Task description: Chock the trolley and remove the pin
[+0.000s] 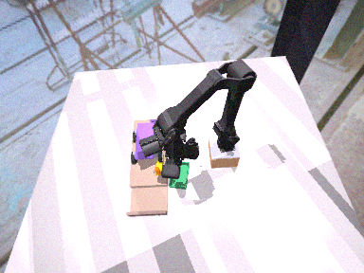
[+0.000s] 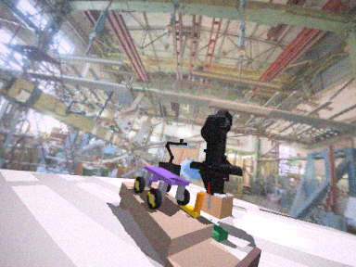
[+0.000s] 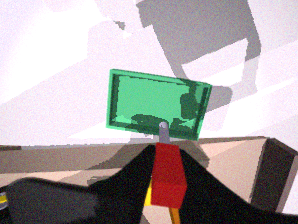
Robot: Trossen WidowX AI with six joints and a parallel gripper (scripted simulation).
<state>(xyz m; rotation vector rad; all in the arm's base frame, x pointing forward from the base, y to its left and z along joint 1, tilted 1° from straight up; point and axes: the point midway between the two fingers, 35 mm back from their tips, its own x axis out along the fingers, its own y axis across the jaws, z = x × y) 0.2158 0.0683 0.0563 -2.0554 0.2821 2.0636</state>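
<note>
Right now the green tray is 120 mm below my gripper tip. From my gripper tip the other things lie so: yellow chock: 70 mm ahead, 20 mm to the right, 30 mm below; then red-headed stop pin: right at my gripper tip; then purple trolley: 110 mm ahead, 120 mm to the right.
</note>
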